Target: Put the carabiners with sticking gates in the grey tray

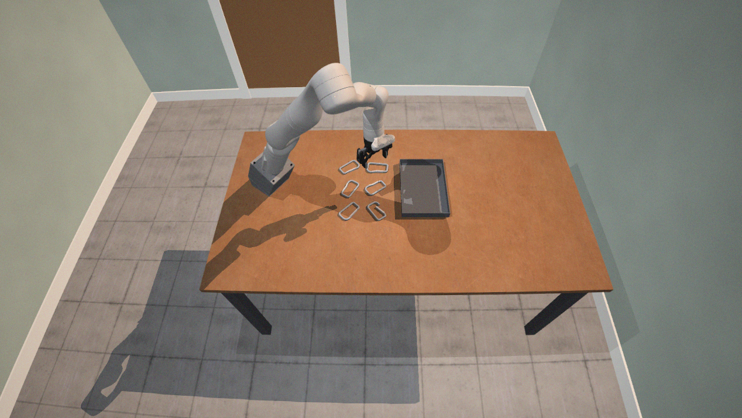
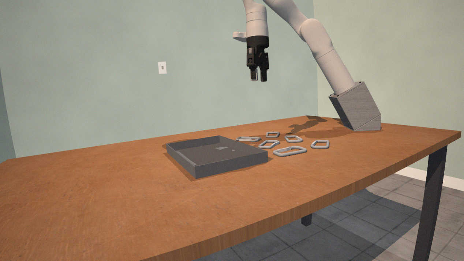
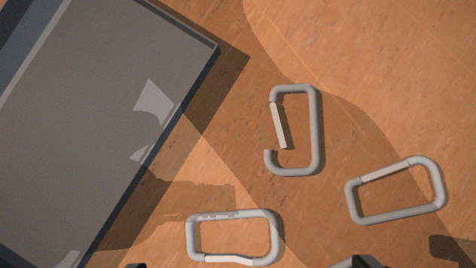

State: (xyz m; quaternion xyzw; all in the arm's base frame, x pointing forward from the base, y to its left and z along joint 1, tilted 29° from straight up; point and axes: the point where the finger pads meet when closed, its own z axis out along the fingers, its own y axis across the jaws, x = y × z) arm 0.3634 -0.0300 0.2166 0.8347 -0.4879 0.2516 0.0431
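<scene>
Now: the grey tray 210 mm below my hand and 210 mm ahead of it. Round my hand: carabiner gate (220 mm below, 130 mm to the left, 30 mm ahead).
</scene>
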